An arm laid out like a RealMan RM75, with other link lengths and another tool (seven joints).
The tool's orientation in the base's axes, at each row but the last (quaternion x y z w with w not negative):
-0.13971 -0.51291 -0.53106 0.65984
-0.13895 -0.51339 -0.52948 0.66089
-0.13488 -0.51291 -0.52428 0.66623
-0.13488 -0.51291 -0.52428 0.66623
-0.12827 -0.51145 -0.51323 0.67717
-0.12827 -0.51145 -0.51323 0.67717
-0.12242 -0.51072 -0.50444 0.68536
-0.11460 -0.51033 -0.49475 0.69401
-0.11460 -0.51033 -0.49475 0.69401
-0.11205 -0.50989 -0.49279 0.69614
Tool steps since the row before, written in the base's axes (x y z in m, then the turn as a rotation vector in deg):
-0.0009 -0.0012 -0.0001 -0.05 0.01 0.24
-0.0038 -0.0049 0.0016 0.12 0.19 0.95
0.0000 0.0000 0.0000 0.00 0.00 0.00
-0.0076 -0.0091 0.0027 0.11 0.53 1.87
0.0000 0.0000 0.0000 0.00 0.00 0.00
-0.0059 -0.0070 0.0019 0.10 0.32 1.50
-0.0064 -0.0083 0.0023 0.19 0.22 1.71
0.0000 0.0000 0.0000 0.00 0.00 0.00
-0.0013 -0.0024 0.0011 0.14 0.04 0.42
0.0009 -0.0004 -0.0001 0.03 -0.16 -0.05
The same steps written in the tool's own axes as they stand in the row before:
0.0007 -0.0013 -0.0004 0.20 0.05 0.14
0.0044 -0.0046 -0.0008 0.67 0.52 0.49
0.0000 0.0000 0.0000 0.00 0.00 0.00
0.0079 -0.0092 -0.0012 1.24 0.98 1.14
0.0000 0.0000 0.0000 0.00 0.00 0.00
0.0058 -0.0073 -0.0007 1.05 0.75 0.83
0.0068 -0.0083 -0.0009 1.28 0.85 0.81
0.0000 0.0000 0.0000 0.00 0.00 0.00
0.0023 -0.0018 -0.0003 0.32 0.28 0.13
0.0001 0.0005 -0.0008 0.05 -0.07 -0.15

